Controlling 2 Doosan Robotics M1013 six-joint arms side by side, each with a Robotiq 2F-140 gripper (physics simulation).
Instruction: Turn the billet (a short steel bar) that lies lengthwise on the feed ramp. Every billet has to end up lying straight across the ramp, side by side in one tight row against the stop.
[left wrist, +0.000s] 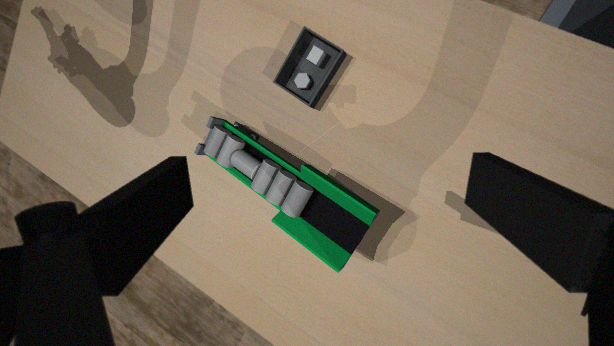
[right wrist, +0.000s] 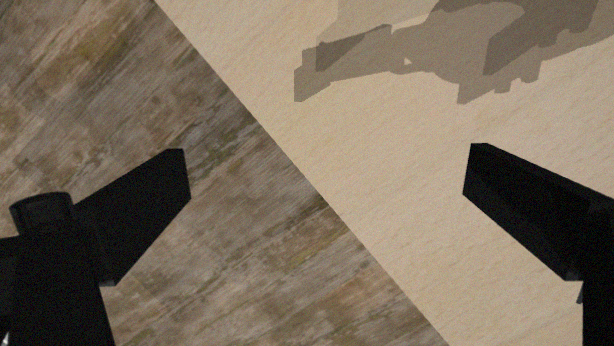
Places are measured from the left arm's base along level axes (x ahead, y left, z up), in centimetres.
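Where they show: left gripper, between the fingertips: (left wrist: 328, 180); right gripper, between the fingertips: (right wrist: 325, 171).
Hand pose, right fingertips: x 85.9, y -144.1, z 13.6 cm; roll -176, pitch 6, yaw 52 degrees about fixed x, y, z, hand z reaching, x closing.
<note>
Each offset is from my right fingertips to the top centre of the thing. "*": to the spot under its first point.
In the left wrist view the green-walled feed ramp (left wrist: 340, 186) with a dark bed lies slantwise on the table. A grey billet @[dx -3.1, dy +83.7, dz -2.8 cm] (left wrist: 245, 163) lies lengthwise on it, between billets that lie across. Two crosswise billets, an end one @[dx -3.4, dy +74.7, dz -4.4 cm] (left wrist: 215, 140) and its neighbour @[dx -3.3, dy +78.7, dz -3.9 cm] (left wrist: 230, 151), are on the side of the grey stop @[* dx -0.4, dy +72.5, dz -5.0 cm] (left wrist: 200, 149). Three more crosswise billets @[dx -3.2, dy +88.7, dz -2.5 cm] (left wrist: 265, 176) @[dx -3.2, dy +92.7, dz -2.0 cm] (left wrist: 280, 187) @[dx -3.2, dy +96.6, dz -1.5 cm] (left wrist: 297, 198) lie on its other side, toward the wide end. My left gripper (left wrist: 328, 180) is open and empty, high above the ramp. My right gripper (right wrist: 325, 171) is open and empty, above the table edge.
A dark tray @[dx -26.0, dy +83.8, dz -10.1 cm] (left wrist: 281, 71) stands beside the ramp in the left wrist view, holding a light square block @[dx -28.7, dy +84.0, dz -10.7 cm] (left wrist: 315, 55) and a light hexagonal piece @[dx -23.2, dy +83.6, dz -11.6 cm] (left wrist: 302, 80). A dark grey structure (left wrist: 590, 22) is at the top right. The table edge runs diagonally through the right wrist view.
</note>
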